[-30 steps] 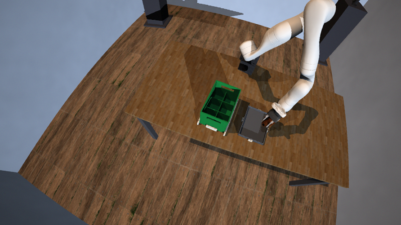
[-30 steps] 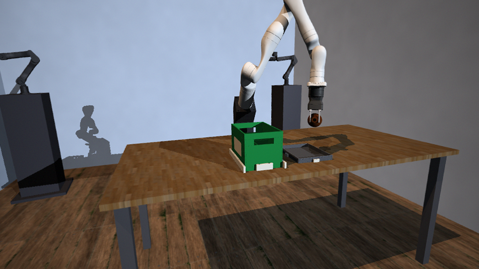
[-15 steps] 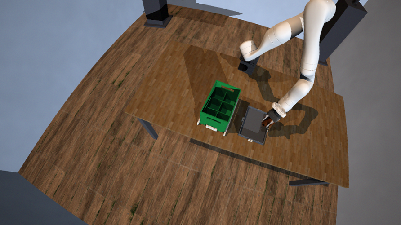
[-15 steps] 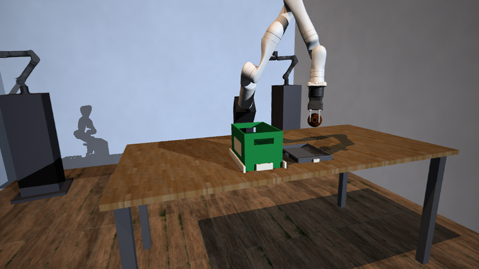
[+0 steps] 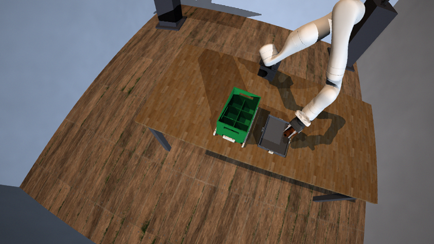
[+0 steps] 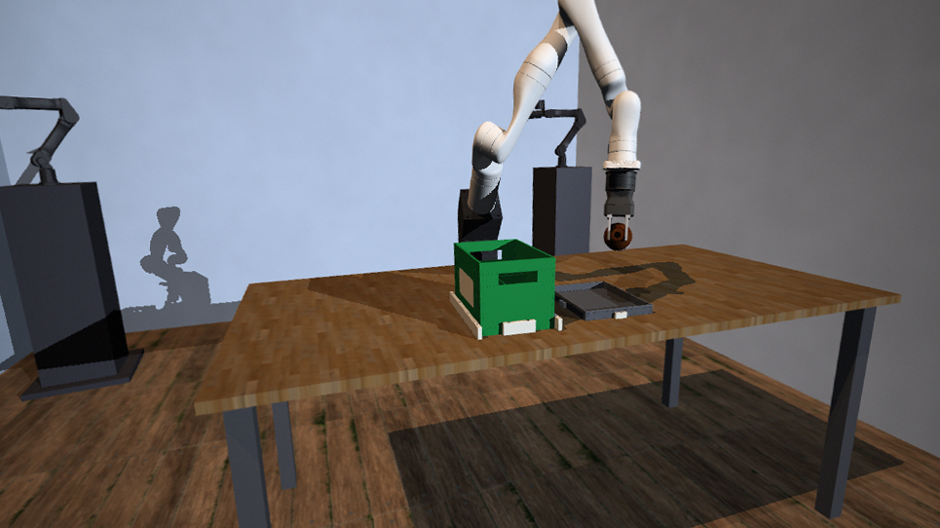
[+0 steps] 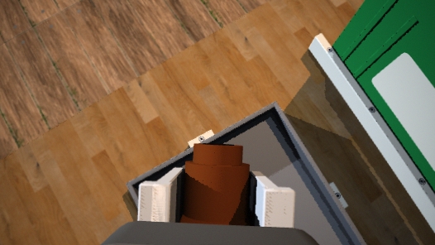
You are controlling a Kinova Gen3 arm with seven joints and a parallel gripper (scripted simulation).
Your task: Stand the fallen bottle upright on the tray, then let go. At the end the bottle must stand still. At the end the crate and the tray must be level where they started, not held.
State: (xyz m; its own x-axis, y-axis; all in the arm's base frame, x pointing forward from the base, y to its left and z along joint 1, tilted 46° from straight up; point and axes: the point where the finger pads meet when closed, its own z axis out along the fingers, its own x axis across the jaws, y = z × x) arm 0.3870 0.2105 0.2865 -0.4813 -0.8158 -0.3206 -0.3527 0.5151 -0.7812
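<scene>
Now: hand 4 cm past the brown bottle, 3 cm to the right of it and 2 cm above it. From my hand the other things lie so: green crate (29 cm to the right, 12 cm below, 10 cm behind); then tray (19 cm below, 6 cm behind, 1 cm to the right).
</scene>
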